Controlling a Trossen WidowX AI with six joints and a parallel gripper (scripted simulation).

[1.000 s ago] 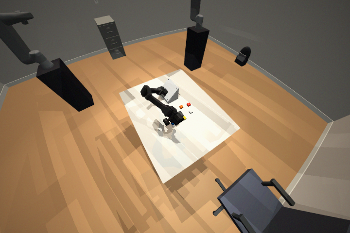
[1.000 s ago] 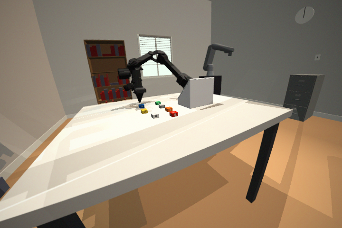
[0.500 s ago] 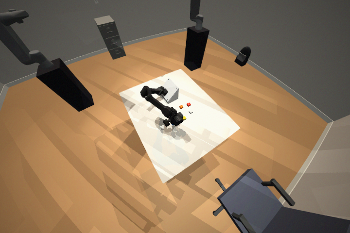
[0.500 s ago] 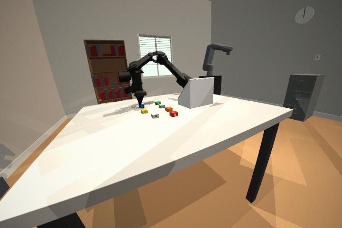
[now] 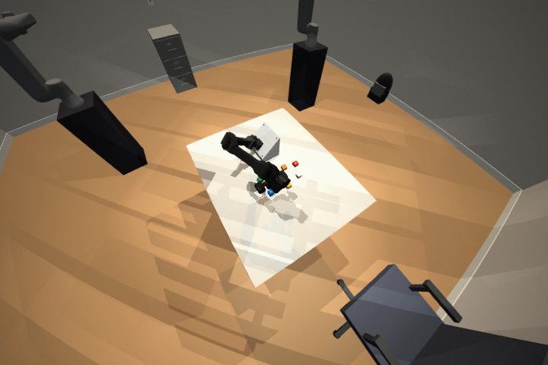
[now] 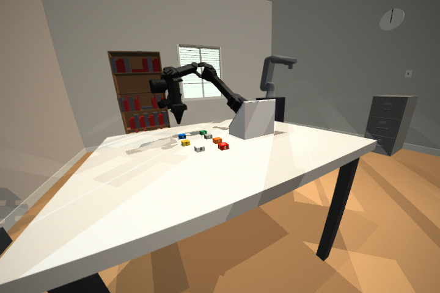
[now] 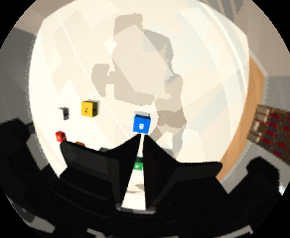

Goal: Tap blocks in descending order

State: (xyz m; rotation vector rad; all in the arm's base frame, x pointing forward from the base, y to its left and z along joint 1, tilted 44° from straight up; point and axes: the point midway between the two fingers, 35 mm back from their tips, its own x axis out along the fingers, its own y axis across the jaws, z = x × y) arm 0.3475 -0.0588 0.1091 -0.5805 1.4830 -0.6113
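Now: the yellow block 13 cm to the left of my gripper tip, 6 cm below it and 1 cm ahead of it. Also, from my gripper tip: blue block: 6 cm below, 1 cm behind; grey block: 12 cm behind, 9 cm to the left, 6 cm below; green block: 13 cm behind, 6 cm below.
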